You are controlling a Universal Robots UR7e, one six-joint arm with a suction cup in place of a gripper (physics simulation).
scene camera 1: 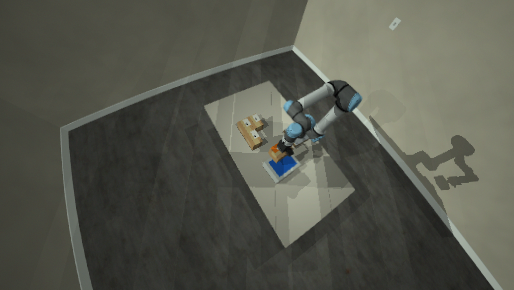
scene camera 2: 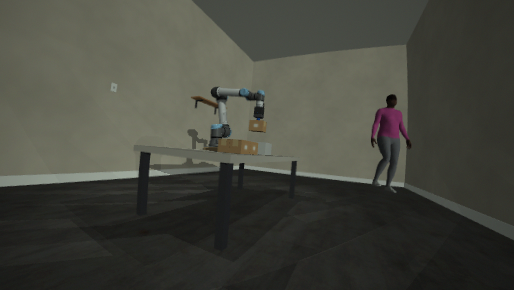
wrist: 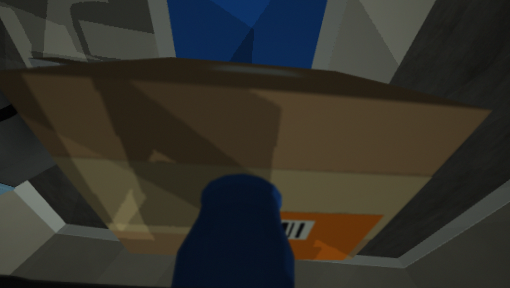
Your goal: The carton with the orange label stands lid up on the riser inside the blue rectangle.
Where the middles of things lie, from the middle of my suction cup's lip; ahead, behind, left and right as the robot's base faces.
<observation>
The riser with blue rectangle point(wrist: 304, 41) is 3 cm behind my suction cup, 6 cm to the left of it and 28 cm below it.
</observation>
